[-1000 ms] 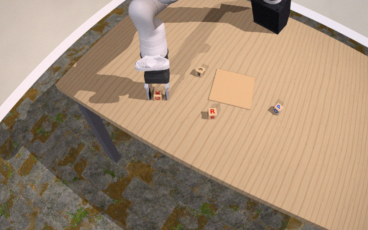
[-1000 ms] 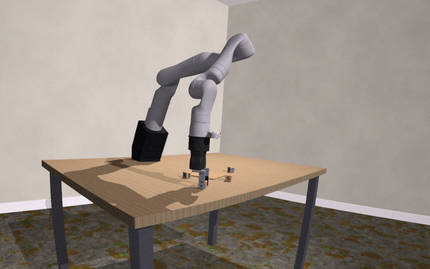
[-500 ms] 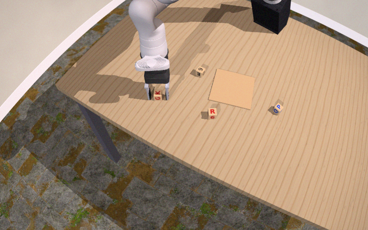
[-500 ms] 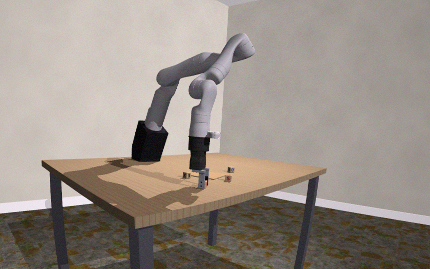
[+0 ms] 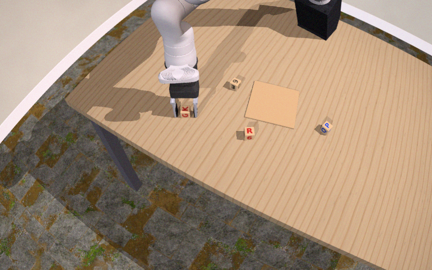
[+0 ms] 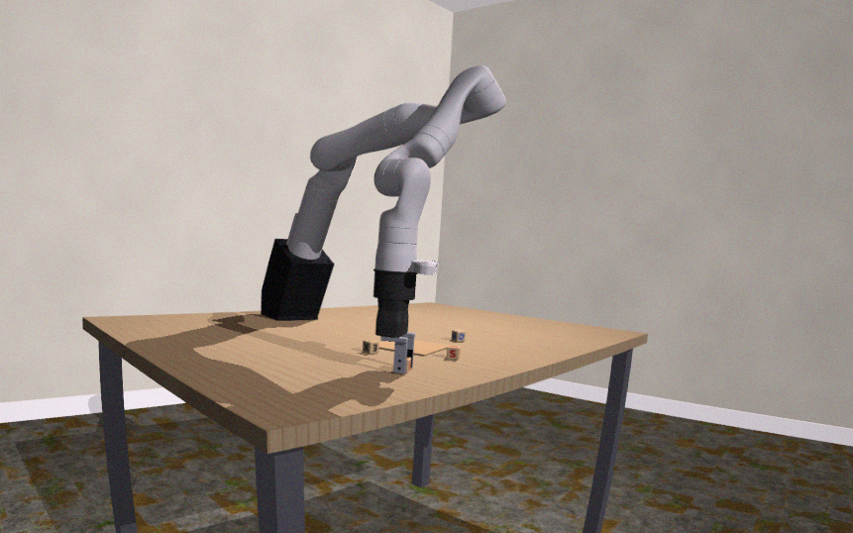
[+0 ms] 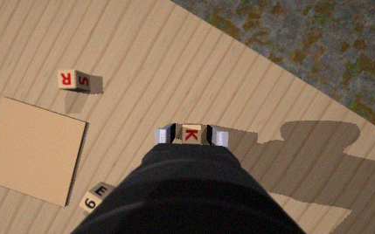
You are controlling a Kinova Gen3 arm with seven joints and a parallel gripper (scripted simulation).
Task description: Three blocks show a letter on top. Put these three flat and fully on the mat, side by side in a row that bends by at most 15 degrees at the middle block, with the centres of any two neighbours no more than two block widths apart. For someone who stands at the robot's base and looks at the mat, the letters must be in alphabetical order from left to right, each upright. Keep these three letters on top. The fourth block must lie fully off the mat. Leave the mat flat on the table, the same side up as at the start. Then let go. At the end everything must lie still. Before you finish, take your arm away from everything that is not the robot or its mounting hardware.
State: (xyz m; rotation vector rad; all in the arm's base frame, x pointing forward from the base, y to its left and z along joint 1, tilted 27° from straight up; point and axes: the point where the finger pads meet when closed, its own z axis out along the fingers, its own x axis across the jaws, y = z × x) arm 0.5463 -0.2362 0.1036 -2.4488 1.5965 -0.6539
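Right now the tan mat is 130 mm behind my hand, 210 mm to the left of it and 20 mm below it. From my hand the other things lie so: block 150 mm behind, 90 mm to the left, 10 mm below.
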